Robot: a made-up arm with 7 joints. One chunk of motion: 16 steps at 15 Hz.
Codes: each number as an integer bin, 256 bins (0 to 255) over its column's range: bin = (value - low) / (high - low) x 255, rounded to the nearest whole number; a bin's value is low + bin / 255 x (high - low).
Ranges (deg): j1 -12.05..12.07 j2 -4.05..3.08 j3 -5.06..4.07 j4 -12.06..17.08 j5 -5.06..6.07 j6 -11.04..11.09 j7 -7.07..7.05
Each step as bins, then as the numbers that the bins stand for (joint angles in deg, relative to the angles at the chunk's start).
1 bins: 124 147 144 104 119 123 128
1 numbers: -0.32 0.06 0.10 -0.18 0.13 -0.37 0.02
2 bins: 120 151 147 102 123 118 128
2 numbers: -0.70 0.17 0.20 -0.40 0.31 -0.80 0.02
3 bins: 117 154 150 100 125 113 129
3 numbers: -0.98 0.26 0.31 -0.63 0.40 -1.23 0.07
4 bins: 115 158 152 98 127 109 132
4 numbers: -1.17 0.37 0.38 -0.86 0.48 -1.58 0.24
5 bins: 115 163 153 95 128 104 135
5 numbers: -1.17 0.51 0.42 -1.20 0.53 -2.01 0.41
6 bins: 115 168 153 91 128 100 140
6 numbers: -1.17 0.65 0.42 -1.66 0.53 -2.36 0.68
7 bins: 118 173 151 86 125 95 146
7 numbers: -0.89 0.79 0.35 -2.23 0.40 -2.80 1.01
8 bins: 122 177 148 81 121 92 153
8 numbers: -0.51 0.90 0.24 -2.80 0.22 -3.06 1.40
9 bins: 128 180 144 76 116 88 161
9 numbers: 0.06 0.98 0.10 -3.38 0.00 -3.40 1.84
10 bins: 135 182 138 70 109 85 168
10 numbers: 0.72 1.04 -0.12 -4.06 -0.30 -3.66 2.23
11 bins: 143 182 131 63 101 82 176
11 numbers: 1.48 1.04 -0.37 -4.86 -0.65 -3.92 2.68
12 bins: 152 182 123 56 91 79 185
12 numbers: 2.33 1.04 -0.66 -5.66 -1.09 -4.18 3.17
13 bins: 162 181 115 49 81 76 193
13 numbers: 3.27 1.01 -0.94 -6.46 -1.52 -4.44 3.62
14 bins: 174 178 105 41 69 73 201
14 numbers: 4.41 0.93 -1.30 -7.37 -2.05 -4.70 4.06
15 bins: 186 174 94 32 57 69 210
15 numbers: 5.54 0.82 -1.69 -8.40 -2.57 -5.05 4.56
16 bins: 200 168 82 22 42 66 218
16 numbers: 6.87 0.65 -2.12 -9.55 -3.23 -5.31 5.00
